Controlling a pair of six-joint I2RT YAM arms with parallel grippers.
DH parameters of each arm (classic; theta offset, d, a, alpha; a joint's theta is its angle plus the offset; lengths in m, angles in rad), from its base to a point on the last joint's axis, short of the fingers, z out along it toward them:
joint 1: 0 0.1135 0.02 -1.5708
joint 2: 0 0 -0.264 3.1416
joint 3: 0.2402 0 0.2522 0
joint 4: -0.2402 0 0.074 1.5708
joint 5: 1.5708 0 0 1.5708
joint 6: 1.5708 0.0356 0 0
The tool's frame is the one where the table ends.
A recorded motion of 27 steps. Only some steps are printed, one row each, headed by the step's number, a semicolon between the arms.
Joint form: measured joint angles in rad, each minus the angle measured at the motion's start. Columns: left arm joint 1, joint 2, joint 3, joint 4, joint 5, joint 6; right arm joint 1, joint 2, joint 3, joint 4, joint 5, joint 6.
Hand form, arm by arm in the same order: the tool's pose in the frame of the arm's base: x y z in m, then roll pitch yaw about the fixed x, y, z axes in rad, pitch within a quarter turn. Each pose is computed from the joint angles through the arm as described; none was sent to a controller.
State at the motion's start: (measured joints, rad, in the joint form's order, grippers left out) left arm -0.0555 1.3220 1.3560 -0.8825 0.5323 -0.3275; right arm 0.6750 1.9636 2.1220 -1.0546 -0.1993 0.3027
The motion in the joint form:
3: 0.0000 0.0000 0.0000 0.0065 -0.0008 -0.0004; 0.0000 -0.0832 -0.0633 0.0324 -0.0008 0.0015
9: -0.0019 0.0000 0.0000 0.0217 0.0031 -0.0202; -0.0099 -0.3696 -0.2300 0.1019 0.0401 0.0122
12: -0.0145 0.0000 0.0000 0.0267 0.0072 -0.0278; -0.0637 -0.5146 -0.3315 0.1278 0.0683 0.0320
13: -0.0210 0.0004 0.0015 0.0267 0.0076 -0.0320; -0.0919 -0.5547 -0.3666 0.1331 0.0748 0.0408
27: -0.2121 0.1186 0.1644 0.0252 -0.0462 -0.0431; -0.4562 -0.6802 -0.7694 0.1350 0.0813 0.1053
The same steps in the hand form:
3: 0.2661 -0.0329 0.3596 -2.4143 0.5337 -2.8688; 0.3104 0.2575 0.3861 2.7061 0.6305 -2.8386
9: 0.2671 -0.0335 0.3607 -2.3966 0.5338 -2.8516; 0.2556 0.2076 0.4402 2.6301 0.8101 -2.9361
12: 0.2670 -0.0371 0.3611 -2.3880 0.5323 -2.8579; 0.2346 0.1701 0.4537 2.5835 0.8689 -3.0590
13: 0.2669 -0.0388 0.3615 -2.3854 0.5303 -2.8607; 0.2306 0.1574 0.4542 2.5712 0.8748 -3.1068
27: 0.2852 -0.0954 0.3806 -2.4040 0.5771 -3.0171; 0.2505 0.0600 0.3613 2.7108 0.6070 2.8600

